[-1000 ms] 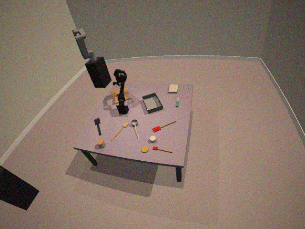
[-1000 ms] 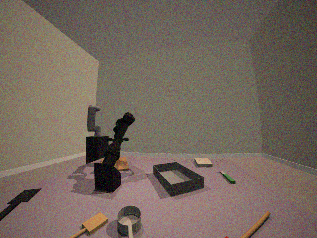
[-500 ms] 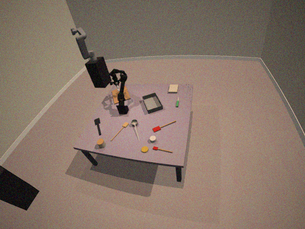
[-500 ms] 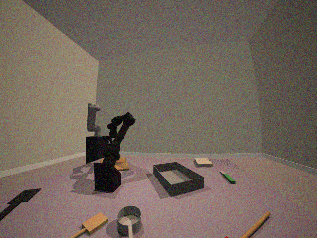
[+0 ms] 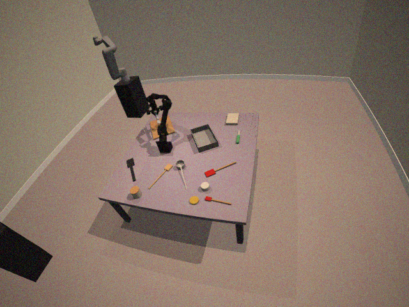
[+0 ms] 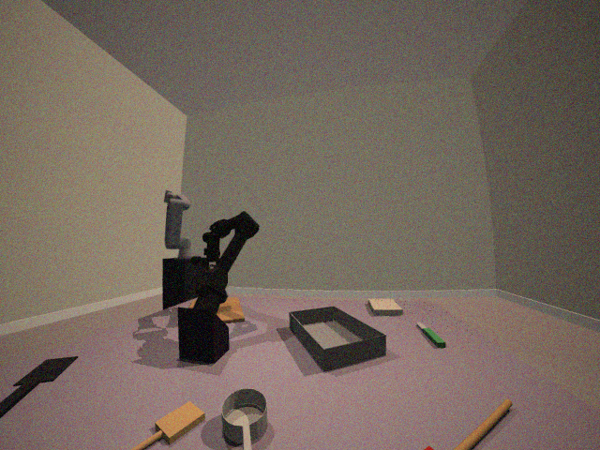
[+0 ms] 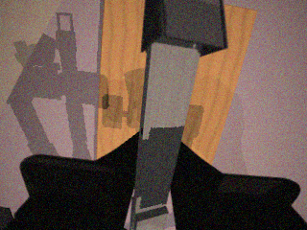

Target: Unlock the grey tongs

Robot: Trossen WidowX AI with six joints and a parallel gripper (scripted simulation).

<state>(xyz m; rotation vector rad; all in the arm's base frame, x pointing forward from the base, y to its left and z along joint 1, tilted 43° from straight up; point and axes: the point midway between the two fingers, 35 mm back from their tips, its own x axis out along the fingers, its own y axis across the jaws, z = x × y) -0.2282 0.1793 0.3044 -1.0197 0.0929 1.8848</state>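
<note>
My gripper tip is 10 mm short of the wooden board and 150 mm above it. The rest, counted from my gripper tip: roasting tin 580 mm ahead, 140 mm to the right, 130 mm below; beige block 780 mm ahead, 210 mm to the left, 140 mm below.
</note>
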